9 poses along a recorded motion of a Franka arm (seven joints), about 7.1 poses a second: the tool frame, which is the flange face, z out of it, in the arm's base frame.
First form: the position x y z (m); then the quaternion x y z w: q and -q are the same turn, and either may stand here.
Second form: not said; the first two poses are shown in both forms.
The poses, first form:
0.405 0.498 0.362 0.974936 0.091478 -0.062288 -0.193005
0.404 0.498 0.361 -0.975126 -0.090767 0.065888 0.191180
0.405 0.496 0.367 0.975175 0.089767 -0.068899 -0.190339
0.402 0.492 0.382 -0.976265 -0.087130 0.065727 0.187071
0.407 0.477 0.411 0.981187 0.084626 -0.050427 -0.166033
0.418 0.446 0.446 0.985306 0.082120 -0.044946 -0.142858
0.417 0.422 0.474 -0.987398 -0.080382 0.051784 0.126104
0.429 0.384 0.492 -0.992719 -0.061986 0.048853 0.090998
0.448 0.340 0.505 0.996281 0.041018 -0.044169 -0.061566
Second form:
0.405 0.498 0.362 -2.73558 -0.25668 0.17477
0.404 0.498 0.361 -2.73881 -0.25493 0.18506
0.405 0.496 0.367 -2.74019 -0.25224 0.19360
0.402 0.492 0.382 -2.74811 -0.24526 0.18502
0.407 0.477 0.411 -2.79394 -0.24097 0.14359
0.418 0.446 0.446 -2.84210 -0.23687 0.12965
0.417 0.422 0.474 -2.87526 -0.23407 0.15079
0.429 0.384 0.492 -2.95004 -0.18420 0.14518
0.448 0.340 0.505 -3.01287 -0.12404 0.13357

